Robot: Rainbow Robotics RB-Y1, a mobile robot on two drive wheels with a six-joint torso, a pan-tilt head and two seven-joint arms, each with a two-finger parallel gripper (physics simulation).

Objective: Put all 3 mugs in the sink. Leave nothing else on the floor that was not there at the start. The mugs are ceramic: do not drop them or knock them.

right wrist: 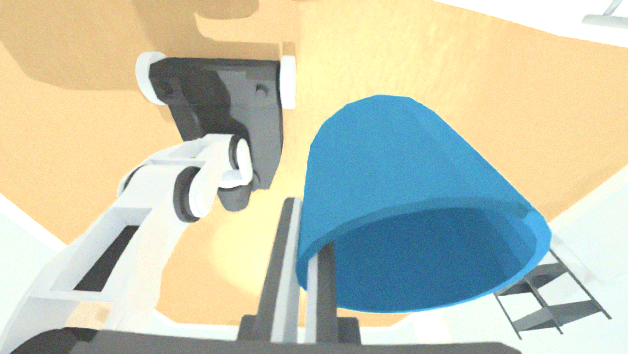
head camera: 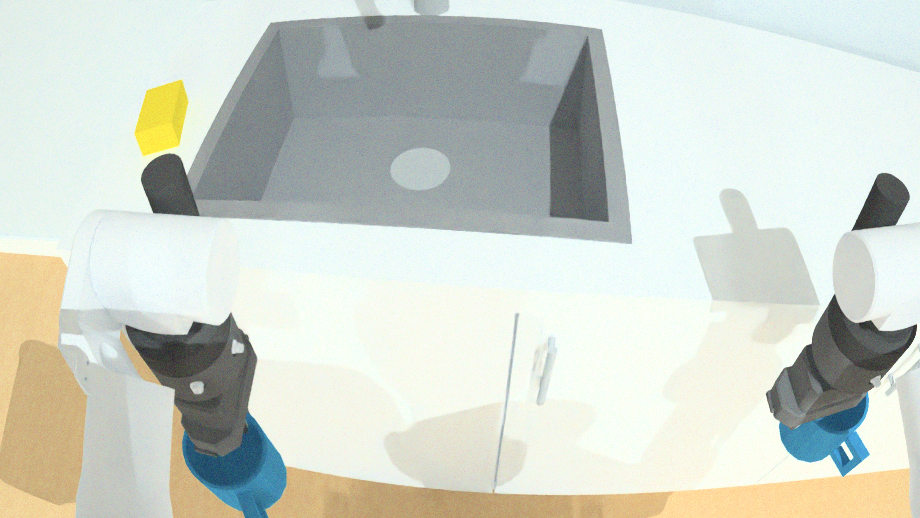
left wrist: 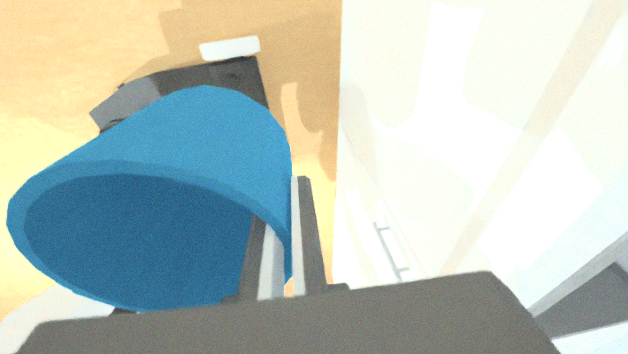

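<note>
The grey sink is set in the counter; no mug shows in it. My left gripper is shut on the wall of a blue mug, one finger inside and one outside. It holds the mug in front of the cabinet, below counter height, at the lower left of the head view. My right gripper is shut the same way on the wall of another blue mug, below counter height at the lower right. The third mug does not show.
A yellow block lies on the counter left of the sink. The tap's base stands behind the sink. A cabinet handle sticks out below the counter. My base and a dark-shelved rack show in the right wrist view.
</note>
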